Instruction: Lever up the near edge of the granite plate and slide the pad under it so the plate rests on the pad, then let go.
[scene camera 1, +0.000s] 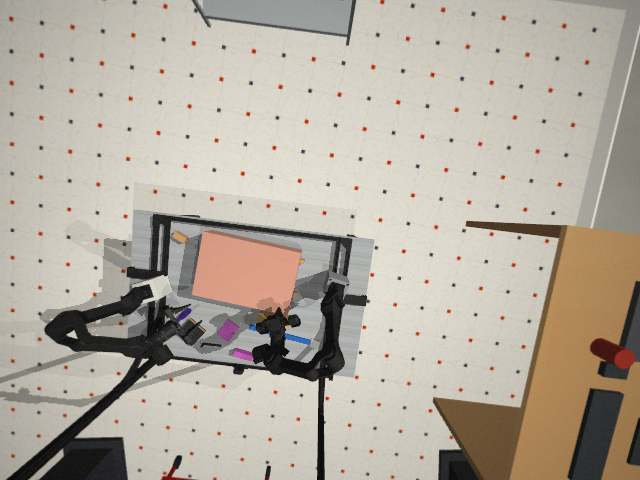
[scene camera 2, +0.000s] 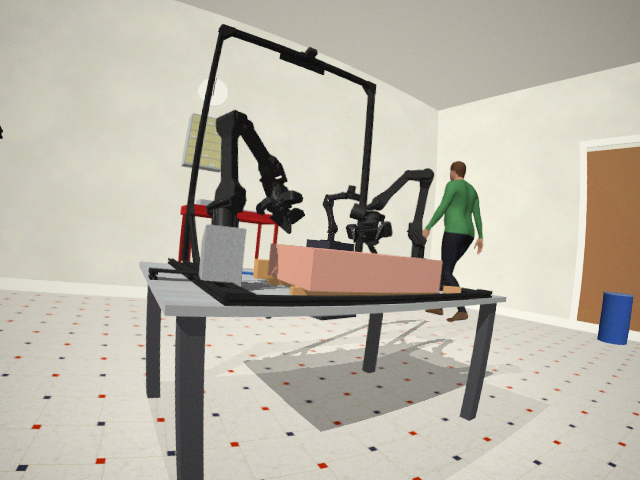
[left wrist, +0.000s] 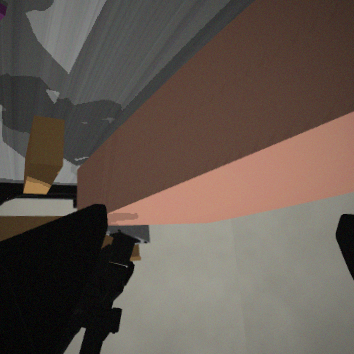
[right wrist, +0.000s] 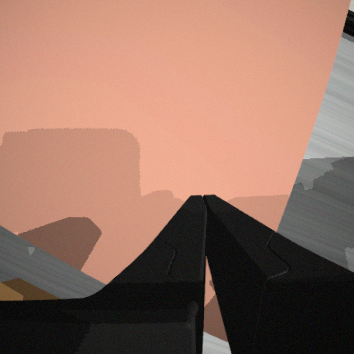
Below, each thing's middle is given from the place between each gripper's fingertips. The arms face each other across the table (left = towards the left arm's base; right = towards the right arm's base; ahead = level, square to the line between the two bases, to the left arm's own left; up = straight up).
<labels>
I see the granite plate (scene camera 1: 234, 269) 220 mm to the right of my left hand, 160 mm ahead of it and 90 mm below it.
My right gripper is now 15 cm short of the granite plate, 15 cm to the right of it and 9 cm above it.
</labels>
